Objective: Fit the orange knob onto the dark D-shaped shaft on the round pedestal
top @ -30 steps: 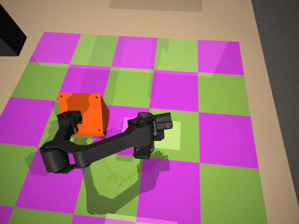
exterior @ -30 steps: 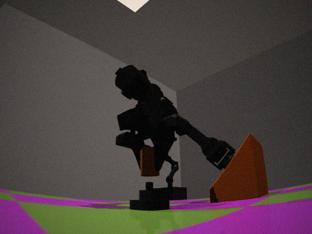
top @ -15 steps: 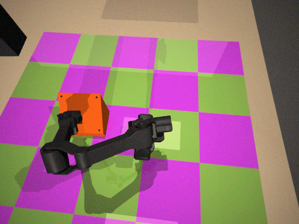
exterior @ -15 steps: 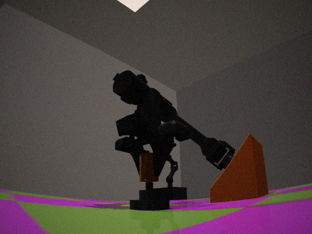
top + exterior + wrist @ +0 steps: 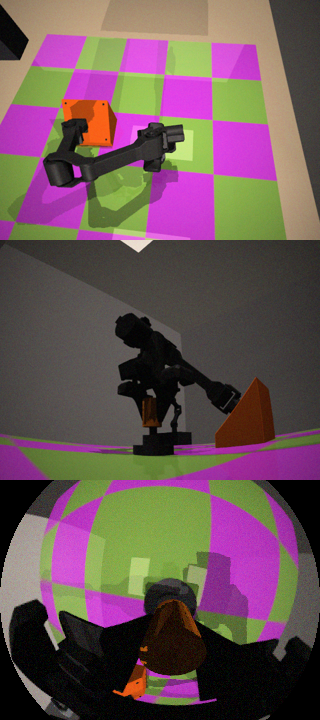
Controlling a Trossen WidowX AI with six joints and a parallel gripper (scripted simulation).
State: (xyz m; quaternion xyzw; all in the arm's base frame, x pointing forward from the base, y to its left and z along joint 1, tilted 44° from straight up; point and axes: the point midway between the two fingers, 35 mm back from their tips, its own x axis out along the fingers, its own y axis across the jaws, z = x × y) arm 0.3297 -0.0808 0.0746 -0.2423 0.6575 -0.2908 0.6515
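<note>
Now: gripper tip 2 cm below the orange knob. The rest, counted from my gripper tip: dark round pedestal: 4 cm below.
</note>
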